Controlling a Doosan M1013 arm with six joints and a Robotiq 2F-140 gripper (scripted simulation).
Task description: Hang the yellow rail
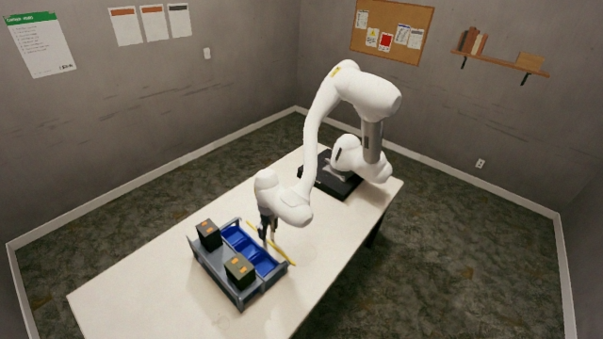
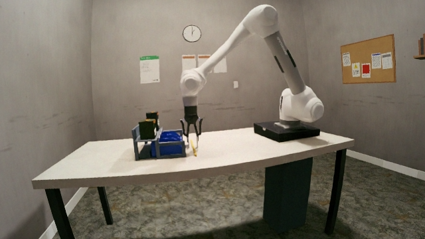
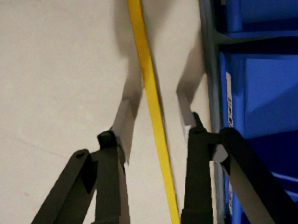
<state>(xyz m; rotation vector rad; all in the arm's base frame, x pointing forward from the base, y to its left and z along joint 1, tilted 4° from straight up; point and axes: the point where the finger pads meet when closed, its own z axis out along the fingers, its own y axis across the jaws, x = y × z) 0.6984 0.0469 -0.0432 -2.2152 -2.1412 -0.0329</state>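
Now: hand 30 mm above the yellow rail.
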